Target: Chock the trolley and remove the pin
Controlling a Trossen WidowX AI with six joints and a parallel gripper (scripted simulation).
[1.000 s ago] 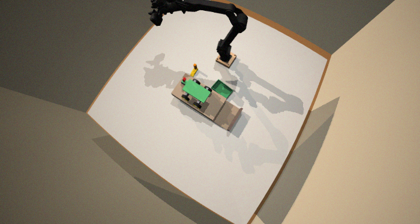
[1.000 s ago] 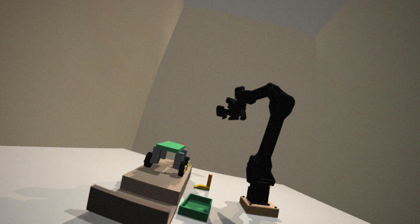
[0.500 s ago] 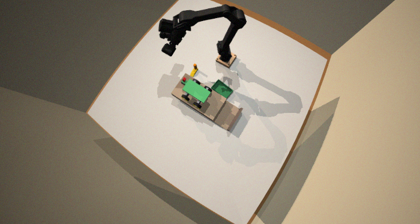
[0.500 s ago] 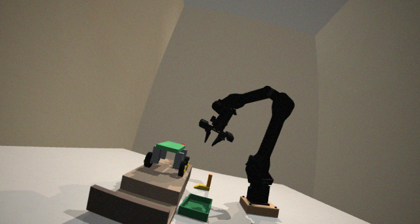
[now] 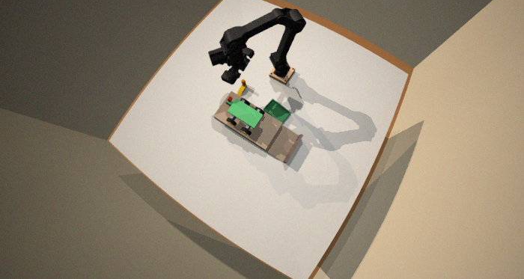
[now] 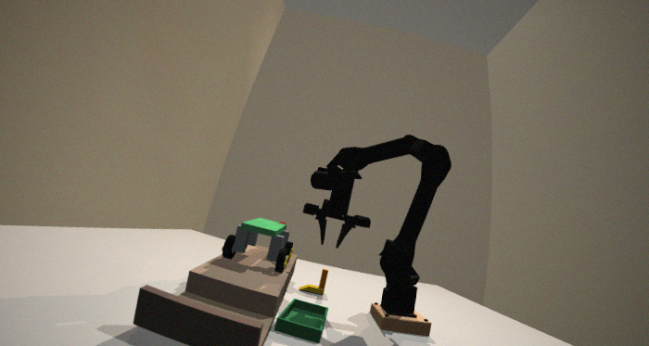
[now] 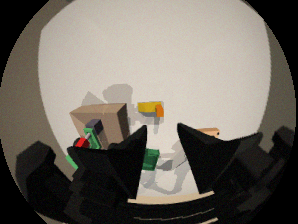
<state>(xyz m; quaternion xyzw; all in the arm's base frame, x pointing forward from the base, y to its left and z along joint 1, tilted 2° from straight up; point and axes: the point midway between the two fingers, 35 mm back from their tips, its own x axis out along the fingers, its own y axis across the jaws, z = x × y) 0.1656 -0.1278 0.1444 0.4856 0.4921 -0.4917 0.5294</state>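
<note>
My gripper tip is now 110 mm above the yellow chock, 20 mm short of it and 10 mm to the right of it. Round my gripper tip: brown ramp: 160 mm ahead, 130 mm to the left, 80 mm below; trolley: 160 mm ahead, 130 mm to the left, 20 mm below; red-headed stop pin: 140 mm ahead, 30 mm to the left.
</note>
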